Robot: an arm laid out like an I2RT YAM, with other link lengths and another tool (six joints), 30 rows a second.
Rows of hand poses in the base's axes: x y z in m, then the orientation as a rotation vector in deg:
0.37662, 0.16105, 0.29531, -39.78, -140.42, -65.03
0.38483, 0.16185, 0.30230, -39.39, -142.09, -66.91
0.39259, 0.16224, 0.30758, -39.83, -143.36, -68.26
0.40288, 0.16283, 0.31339, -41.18, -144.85, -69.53
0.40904, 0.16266, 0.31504, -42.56, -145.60, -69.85
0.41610, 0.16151, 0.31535, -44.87, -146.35, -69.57
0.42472, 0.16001, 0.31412, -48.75, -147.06, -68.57
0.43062, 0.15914, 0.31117, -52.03, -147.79, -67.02
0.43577, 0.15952, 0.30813, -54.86, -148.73, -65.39
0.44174, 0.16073, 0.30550, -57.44, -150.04, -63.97
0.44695, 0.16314, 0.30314, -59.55, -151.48, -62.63
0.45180, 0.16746, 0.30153, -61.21, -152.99, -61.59
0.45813, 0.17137, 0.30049, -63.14, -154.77, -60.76
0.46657, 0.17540, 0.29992, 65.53, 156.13, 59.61
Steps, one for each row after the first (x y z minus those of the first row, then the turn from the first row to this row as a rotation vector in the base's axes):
0.00821, 0.00080, 0.00699, 0.25, -2.29, -0.47
0.01597, 0.00119, 0.01227, 0.26, -3.92, -1.33
0.02626, 0.00178, 0.01808, -0.05, -5.61, -2.81
0.03242, 0.00161, 0.01973, -0.49, -6.25, -3.94
0.03948, 0.00046, 0.02004, -1.39, -6.55, -5.54
0.04810, -0.00104, 0.01881, -2.91, -6.42, -8.02
0.05400, -0.00191, 0.01586, -4.61, -6.15, -9.96
0.05915, -0.00153, 0.01282, -6.36, -6.09, -11.61
0.06512, -0.00032, 0.01019, -8.12, -6.48, -13.19
0.07033, 0.00209, 0.00783, -9.80, -7.06, -14.48
0.07518, 0.00641, 0.00622, -11.27, -7.85, -15.55
0.08151, 0.01032, 0.00518, -12.78, -9.00, -16.88
0.08995, 0.01435, 0.00461, -14.60, -10.58, -18.80

